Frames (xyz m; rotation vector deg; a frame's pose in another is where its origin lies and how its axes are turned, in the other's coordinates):
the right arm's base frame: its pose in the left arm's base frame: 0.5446 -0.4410 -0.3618 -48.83 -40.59 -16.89
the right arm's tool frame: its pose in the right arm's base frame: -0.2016 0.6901 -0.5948 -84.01 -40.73 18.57
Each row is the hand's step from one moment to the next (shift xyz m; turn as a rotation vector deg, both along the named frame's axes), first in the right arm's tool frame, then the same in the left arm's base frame.
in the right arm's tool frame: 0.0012 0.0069 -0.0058 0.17 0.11 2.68
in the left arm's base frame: 0.0056 -0.0065 0.0031 0.11 1.21 -2.40
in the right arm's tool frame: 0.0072 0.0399 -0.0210 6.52 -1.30 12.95
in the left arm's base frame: 0.0322 -0.0317 0.0066 3.67 10.48 -9.42
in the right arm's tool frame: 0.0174 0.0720 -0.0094 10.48 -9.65 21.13
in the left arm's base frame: 0.0604 -0.0420 -0.0124 0.95 22.05 -12.75
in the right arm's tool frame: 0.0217 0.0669 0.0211 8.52 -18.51 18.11
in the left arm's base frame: 0.0594 -0.0226 -0.0368 -6.21 25.48 -7.43
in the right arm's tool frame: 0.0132 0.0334 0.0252 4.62 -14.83 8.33
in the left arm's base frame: 0.0310 -0.0034 -0.0309 -6.45 16.37 -1.00
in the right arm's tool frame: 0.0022 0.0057 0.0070 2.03 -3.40 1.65
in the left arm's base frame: 0.0052 0.0006 -0.0077 -0.73 4.22 0.26
